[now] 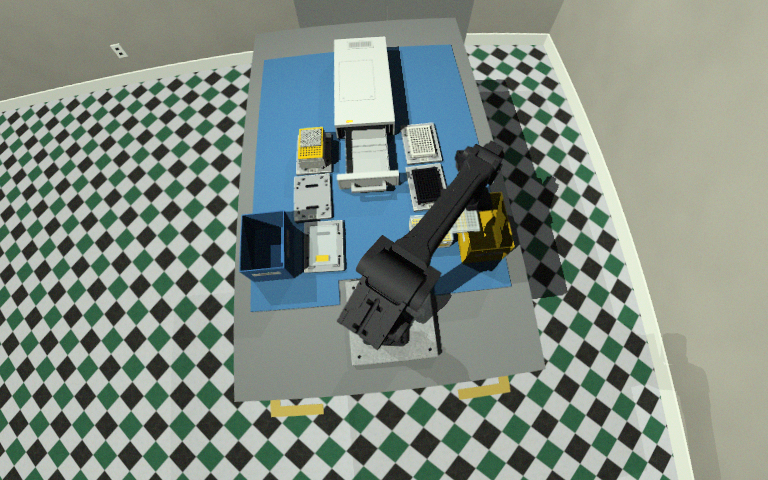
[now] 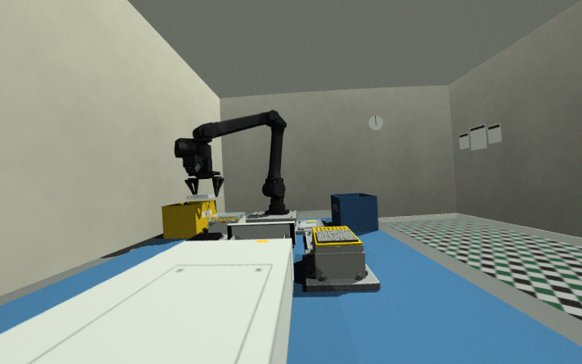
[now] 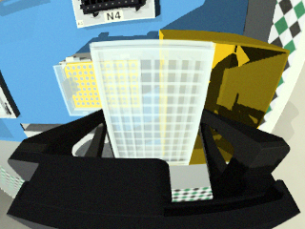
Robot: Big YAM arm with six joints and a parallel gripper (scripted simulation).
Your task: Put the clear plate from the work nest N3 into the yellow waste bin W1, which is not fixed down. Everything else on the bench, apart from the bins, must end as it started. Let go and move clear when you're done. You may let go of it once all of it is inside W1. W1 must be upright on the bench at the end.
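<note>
Now: hand 110 mm above the yellow waste bin W1, 80 mm to the left of it and 20 mm past it. From my hand the other things lie so: clear plate (right at my hand); black plate (150 mm ahead, 130 mm below, 80 mm to the left); white plate (320 mm ahead, 130 mm below, 110 mm to the left).
</note>
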